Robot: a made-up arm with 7 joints. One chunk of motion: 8 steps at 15 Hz.
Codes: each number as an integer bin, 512 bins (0 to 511) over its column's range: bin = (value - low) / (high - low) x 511, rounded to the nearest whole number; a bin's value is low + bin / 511 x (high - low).
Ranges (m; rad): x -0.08..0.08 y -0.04..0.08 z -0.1..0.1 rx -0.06..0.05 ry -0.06..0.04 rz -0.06..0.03
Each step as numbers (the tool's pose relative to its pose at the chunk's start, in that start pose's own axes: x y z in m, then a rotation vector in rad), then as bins.
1 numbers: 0.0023 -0.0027 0.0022 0.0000 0.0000 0.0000
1 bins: 263 159 261 279 307 341
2 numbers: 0.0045 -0.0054 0.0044 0.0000 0.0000 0.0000
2 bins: 270 147 267 279 307 341
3 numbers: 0.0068 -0.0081 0.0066 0.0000 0.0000 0.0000
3 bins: 277 136 272 279 307 341
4 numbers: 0.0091 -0.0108 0.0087 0.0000 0.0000 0.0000
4 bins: 285 124 278 279 307 341
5 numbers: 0.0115 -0.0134 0.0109 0.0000 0.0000 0.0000
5 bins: 292 113 283 279 307 341
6 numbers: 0.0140 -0.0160 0.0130 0.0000 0.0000 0.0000
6 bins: 300 102 289 279 307 341
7 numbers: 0.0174 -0.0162 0.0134 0.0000 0.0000 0.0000
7 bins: 311 101 290 279 307 341
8 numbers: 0.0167 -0.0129 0.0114 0.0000 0.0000 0.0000
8 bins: 309 115 285 279 307 341
